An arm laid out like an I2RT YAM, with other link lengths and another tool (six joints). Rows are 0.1 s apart.
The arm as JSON. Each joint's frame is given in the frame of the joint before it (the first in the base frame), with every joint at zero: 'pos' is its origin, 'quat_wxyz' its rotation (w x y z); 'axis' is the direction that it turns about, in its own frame. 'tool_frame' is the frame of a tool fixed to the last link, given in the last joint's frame.
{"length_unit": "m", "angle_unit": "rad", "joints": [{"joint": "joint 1", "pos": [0.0, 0.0, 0.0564], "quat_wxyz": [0.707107, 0.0, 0.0, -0.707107], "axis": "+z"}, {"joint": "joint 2", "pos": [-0.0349, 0.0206, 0.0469], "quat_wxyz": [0.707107, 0.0, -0.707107, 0.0], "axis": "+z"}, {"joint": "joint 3", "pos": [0.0, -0.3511, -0.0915], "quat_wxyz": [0.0, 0.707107, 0.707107, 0.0], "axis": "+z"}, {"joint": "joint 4", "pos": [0.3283, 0.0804, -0.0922], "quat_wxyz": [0.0, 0.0, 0.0, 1.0], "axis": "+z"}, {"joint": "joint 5", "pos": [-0.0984, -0.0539, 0.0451], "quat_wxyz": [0.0, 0.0, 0.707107, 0.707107], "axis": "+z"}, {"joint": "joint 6", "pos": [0.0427, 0.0, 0.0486], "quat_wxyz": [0.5, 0.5, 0.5, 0.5], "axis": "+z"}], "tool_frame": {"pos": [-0.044, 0.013, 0.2], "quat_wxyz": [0.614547, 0.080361, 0.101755, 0.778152]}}
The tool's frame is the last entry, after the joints.
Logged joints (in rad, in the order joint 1, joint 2, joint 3, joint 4, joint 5, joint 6), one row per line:
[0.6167 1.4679 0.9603 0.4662 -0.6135 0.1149]
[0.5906 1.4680 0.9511 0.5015 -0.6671 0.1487]
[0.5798 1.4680 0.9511 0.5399 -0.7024 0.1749]
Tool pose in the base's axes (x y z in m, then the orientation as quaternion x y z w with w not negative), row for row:
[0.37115 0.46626 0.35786 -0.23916 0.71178 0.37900 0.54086]
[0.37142 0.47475 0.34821 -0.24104 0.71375 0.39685 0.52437]
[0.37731 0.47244 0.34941 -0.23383 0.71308 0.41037 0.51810]
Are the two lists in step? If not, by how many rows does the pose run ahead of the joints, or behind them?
The pose runs 2 rows behind the joints: the pose in row i belongs to the joints in row i - 2.
